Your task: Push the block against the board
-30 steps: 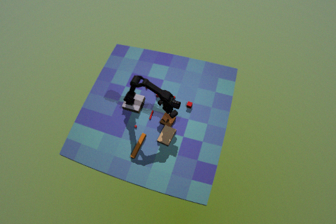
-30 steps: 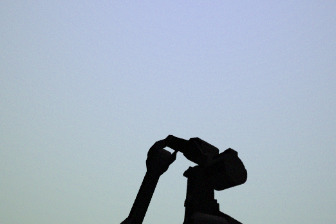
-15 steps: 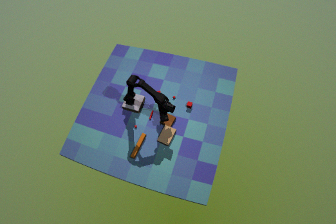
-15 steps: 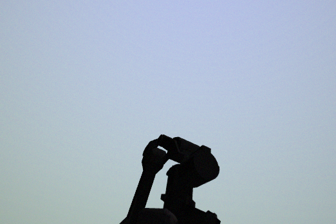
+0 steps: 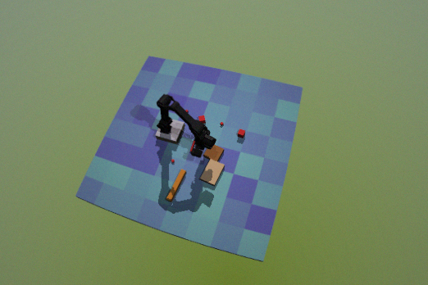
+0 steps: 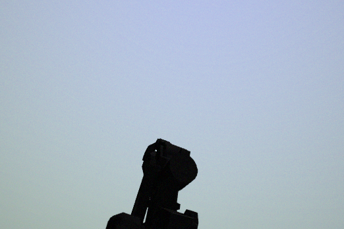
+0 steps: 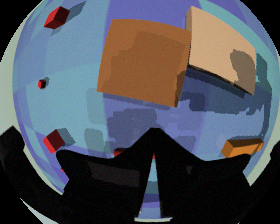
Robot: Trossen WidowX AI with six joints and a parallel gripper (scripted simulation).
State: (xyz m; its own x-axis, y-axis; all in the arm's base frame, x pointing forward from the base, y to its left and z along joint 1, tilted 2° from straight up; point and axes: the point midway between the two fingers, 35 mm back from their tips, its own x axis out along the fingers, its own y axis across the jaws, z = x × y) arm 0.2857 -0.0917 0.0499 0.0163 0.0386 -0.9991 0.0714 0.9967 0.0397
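My gripper tip is now 7 cm short of the dark brown square block, 5 cm above it and 1 cm to the right of it. The rest, counted from my gripper tip: thin red stick 8 cm behind, 6 cm below, 3 cm to the left; then tan block 12 cm to the right, 10 cm ahead, 5 cm below; then long orange board 27 cm to the right, 10 cm behind, 5 cm below.
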